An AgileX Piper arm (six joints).
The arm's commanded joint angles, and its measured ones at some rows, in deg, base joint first. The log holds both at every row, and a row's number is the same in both.
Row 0, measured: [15.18, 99.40, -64.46, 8.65, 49.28, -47.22]
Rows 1 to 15, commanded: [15.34, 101.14, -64.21, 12.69, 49.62, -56.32]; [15.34, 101.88, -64.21, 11.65, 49.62, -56.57]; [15.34, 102.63, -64.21, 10.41, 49.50, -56.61]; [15.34, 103.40, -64.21, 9.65, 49.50, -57.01]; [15.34, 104.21, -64.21, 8.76, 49.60, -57.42]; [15.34, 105.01, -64.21, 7.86, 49.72, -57.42]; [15.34, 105.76, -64.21, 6.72, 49.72, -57.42]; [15.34, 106.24, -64.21, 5.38, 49.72, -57.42]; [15.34, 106.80, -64.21, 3.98, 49.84, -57.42]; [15.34, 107.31, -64.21, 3.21, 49.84, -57.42]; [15.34, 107.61, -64.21, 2.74, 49.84, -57.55]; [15.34, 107.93, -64.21, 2.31, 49.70, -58.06]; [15.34, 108.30, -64.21, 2.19, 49.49, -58.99]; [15.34, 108.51, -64.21, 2.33, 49.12, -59.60]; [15.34, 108.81, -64.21, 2.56, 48.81, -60.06]
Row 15, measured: [15.28, 107.89, -64.31, 3.20, 49.62, -57.69]
